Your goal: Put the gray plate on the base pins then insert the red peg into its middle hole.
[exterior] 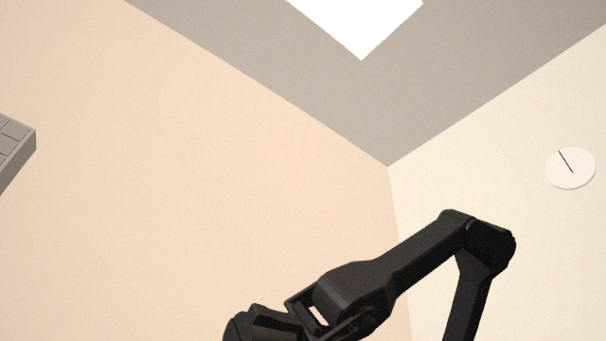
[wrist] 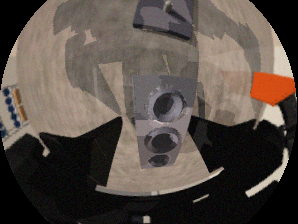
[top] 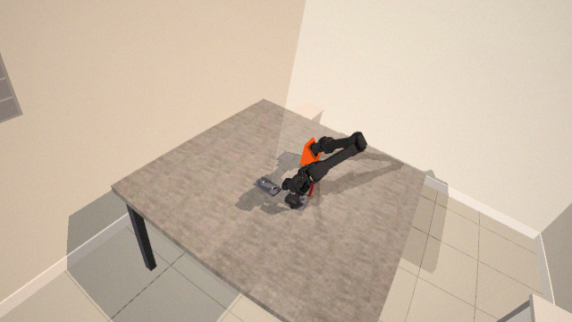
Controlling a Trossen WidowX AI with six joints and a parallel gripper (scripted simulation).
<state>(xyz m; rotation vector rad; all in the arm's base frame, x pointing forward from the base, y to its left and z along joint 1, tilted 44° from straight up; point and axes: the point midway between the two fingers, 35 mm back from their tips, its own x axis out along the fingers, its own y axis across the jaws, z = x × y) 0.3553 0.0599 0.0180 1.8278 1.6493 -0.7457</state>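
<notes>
Right now my gripper tip is 30 mm below the gray plate. Also, from my gripper tip: red peg (100 mm behind, 40 mm to the left, 30 mm above); then pin base (170 mm to the right, 30 mm behind).
</notes>
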